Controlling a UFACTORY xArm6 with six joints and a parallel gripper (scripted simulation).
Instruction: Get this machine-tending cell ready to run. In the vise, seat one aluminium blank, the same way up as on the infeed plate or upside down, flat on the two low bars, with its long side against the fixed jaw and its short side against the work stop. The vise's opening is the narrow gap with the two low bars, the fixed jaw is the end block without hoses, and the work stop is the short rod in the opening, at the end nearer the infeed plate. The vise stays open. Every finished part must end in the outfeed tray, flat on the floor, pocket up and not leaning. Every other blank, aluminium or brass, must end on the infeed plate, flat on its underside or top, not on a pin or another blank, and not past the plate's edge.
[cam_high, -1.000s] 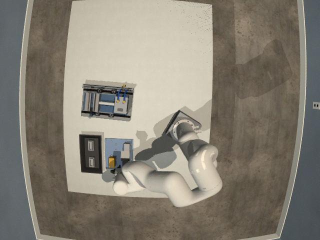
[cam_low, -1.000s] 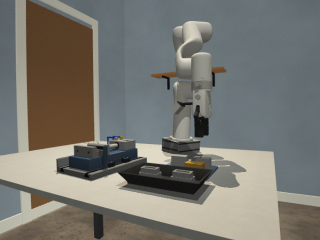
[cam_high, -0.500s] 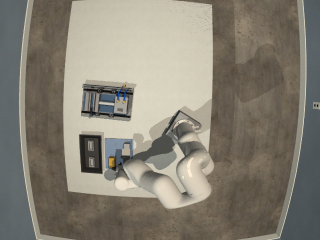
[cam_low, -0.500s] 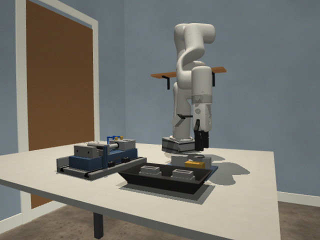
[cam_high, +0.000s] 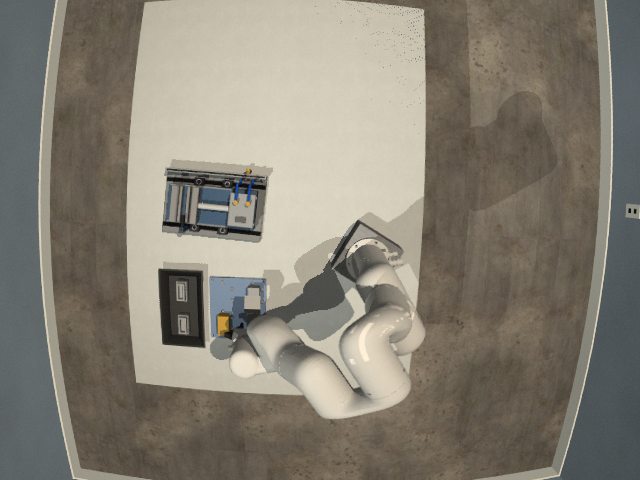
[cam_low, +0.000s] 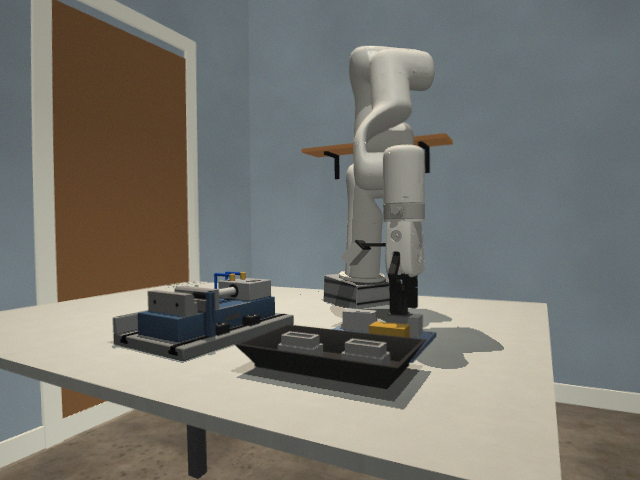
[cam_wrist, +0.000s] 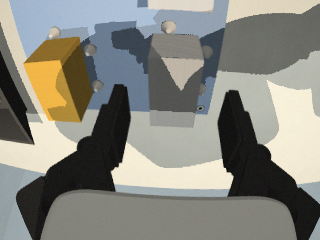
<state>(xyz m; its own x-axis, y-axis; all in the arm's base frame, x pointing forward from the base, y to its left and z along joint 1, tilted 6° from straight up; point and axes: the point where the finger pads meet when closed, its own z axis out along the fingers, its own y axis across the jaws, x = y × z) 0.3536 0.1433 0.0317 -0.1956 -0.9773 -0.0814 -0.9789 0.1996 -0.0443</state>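
The aluminium blank lies 40 mm below my hand. Also, from my hand: piston rod 40 mm ahead, 360 mm to the right, 10 mm above; brass blank 90 mm ahead, 20 mm to the right, 40 mm below; hose block 30 mm behind, 340 mm to the right, 10 mm above.
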